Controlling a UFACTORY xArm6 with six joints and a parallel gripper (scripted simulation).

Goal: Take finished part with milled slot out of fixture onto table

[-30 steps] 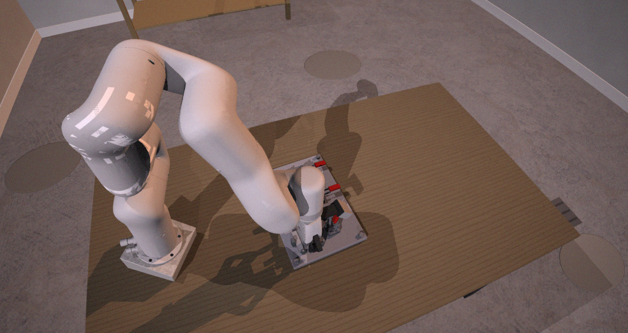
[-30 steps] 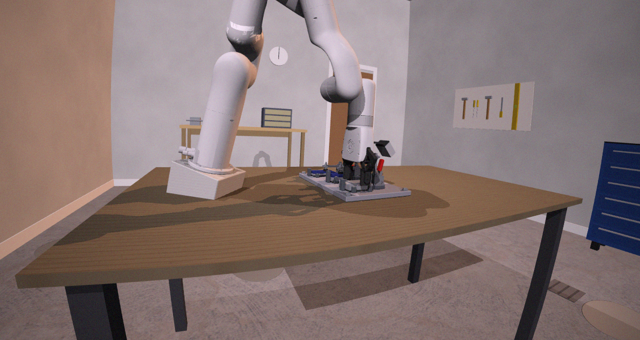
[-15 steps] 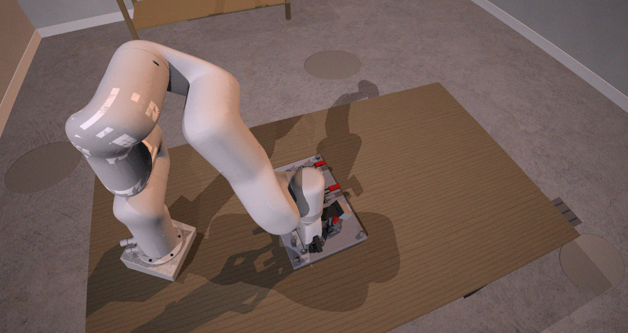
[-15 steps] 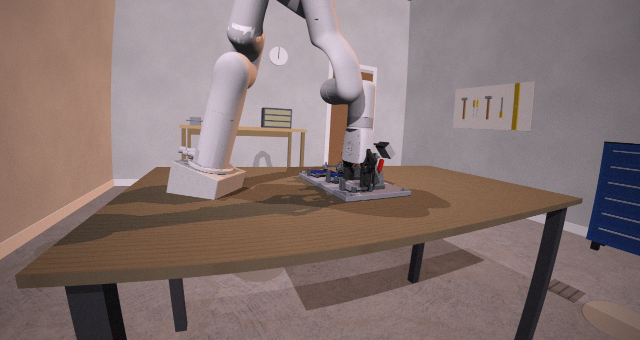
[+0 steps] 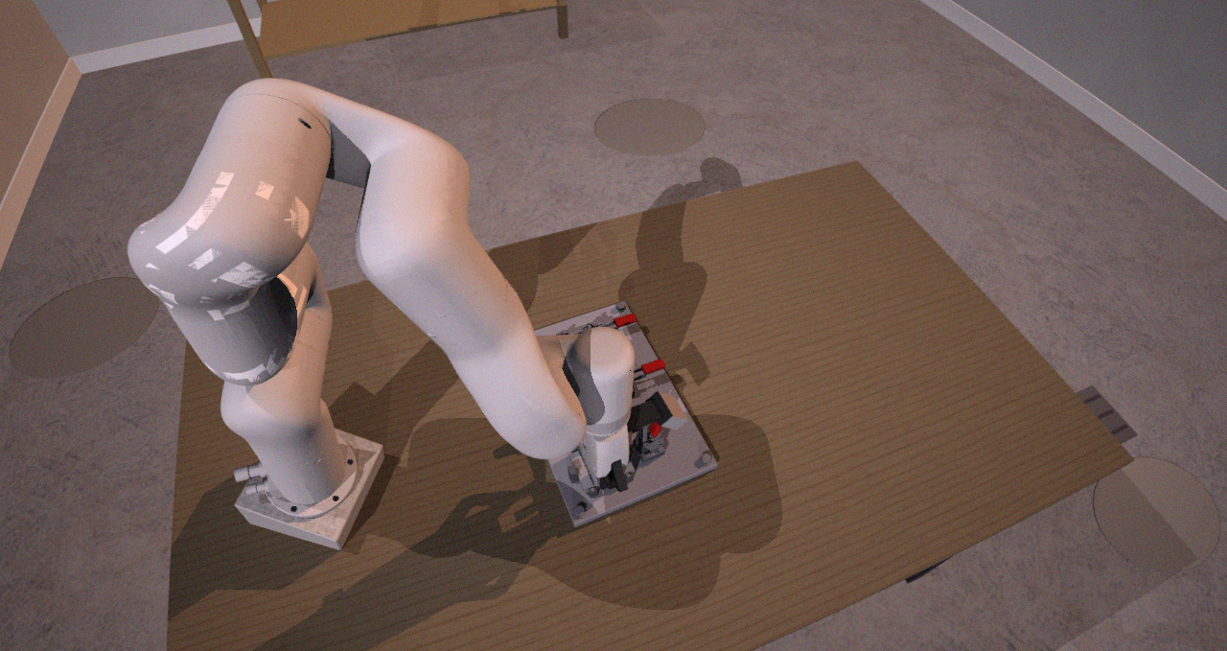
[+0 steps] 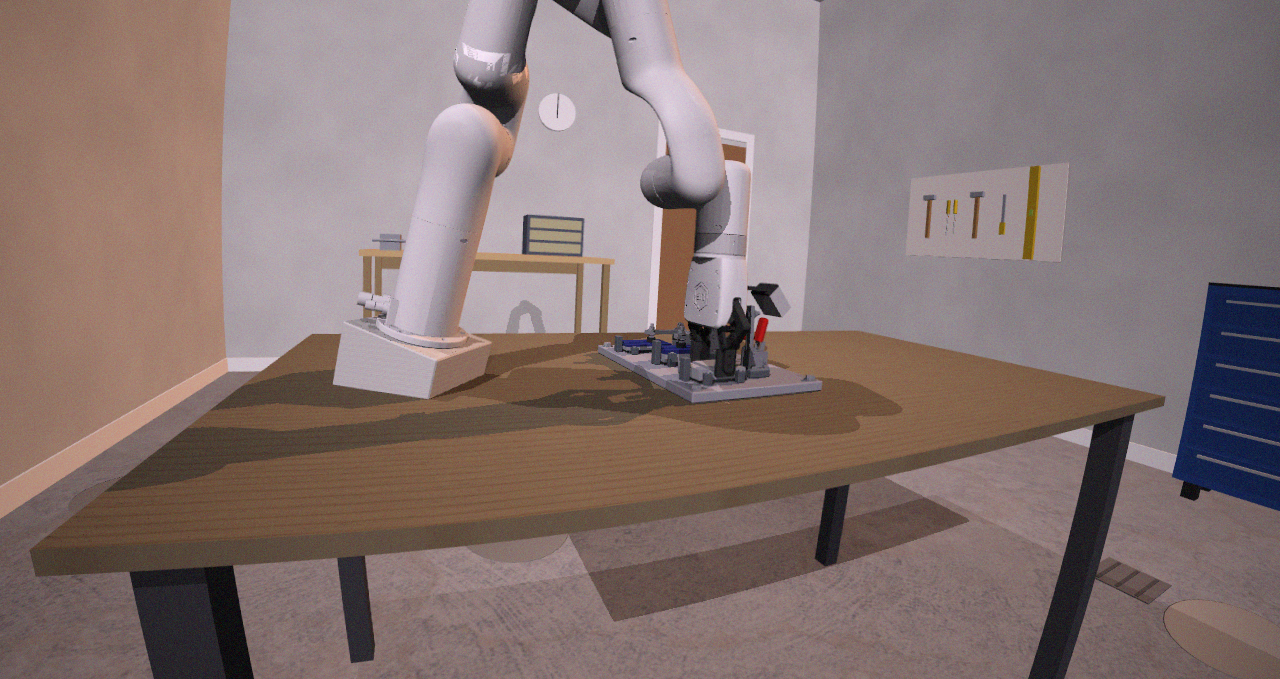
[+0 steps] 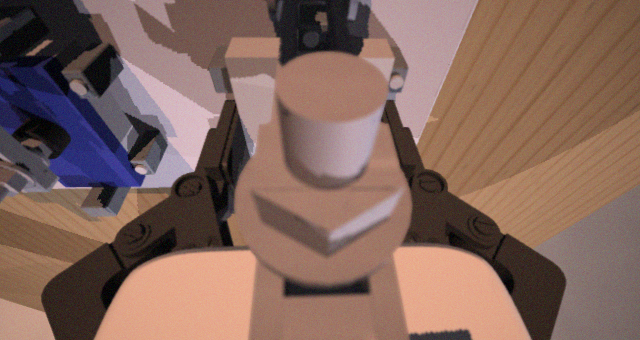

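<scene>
The grey finished part lies 10 mm behind my hand and 10 mm below it. Also, from my hand: blue blank (10 mm behind, 220 mm to the left, 20 mm below); then grey fixture plate (50 mm ahead, 110 mm to the left, 30 mm below).
</scene>
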